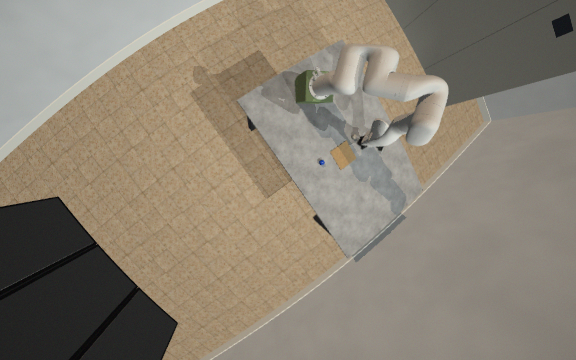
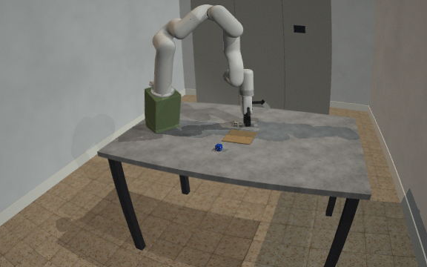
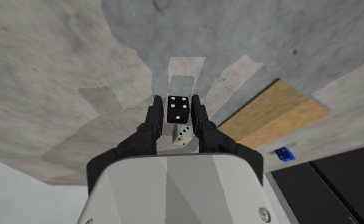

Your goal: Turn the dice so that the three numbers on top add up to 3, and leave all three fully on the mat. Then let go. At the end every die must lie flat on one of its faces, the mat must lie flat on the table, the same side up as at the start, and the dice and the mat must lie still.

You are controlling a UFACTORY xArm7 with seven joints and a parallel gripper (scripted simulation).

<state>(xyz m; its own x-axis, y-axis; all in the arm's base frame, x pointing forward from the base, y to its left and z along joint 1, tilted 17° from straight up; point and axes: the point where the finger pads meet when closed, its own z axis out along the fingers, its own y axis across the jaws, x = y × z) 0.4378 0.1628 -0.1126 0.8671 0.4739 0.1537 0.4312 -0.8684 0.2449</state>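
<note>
Now: the black die 1 cm below my hand. The rest, counted from my hand: tan mat 1 cm ahead, 16 cm to the right, 2 cm below; then white die 5 cm behind, 3 cm to the right, 1 cm below; then blue die 3 cm behind, 31 cm to the right, 1 cm below.
</note>
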